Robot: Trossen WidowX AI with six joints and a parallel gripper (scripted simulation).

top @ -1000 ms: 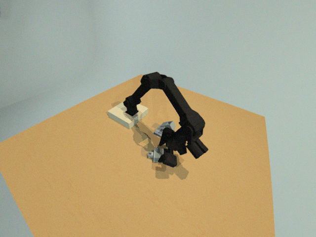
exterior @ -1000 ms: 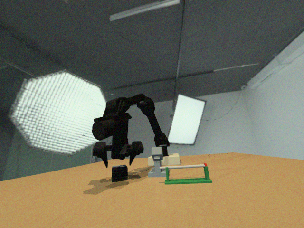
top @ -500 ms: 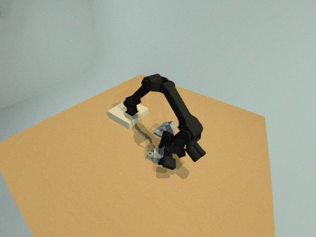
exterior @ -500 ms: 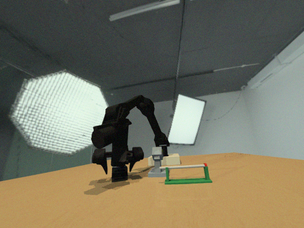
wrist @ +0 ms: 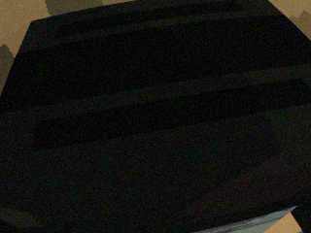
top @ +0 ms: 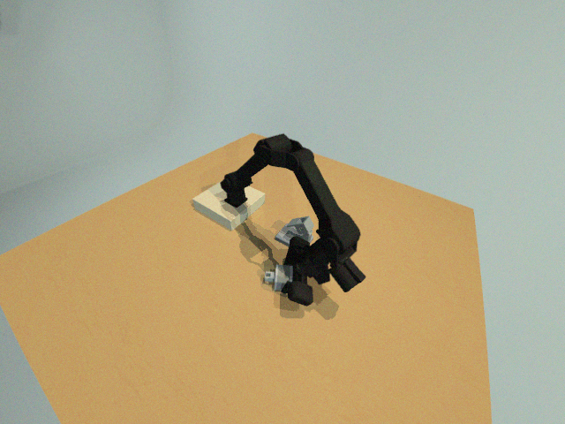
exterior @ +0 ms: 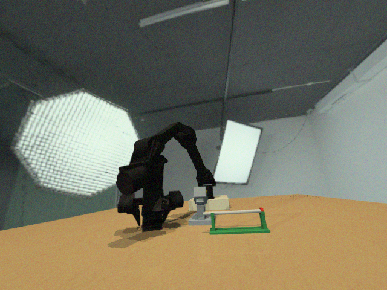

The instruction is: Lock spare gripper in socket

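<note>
My gripper tip is 40 mm past the grey mount, 160 mm to the right of it and 50 mm below it. From my gripper tip the other things lie so: spare gripper 20 mm above; green rack 60 mm ahead, 270 mm to the left, 20 mm above.
</note>
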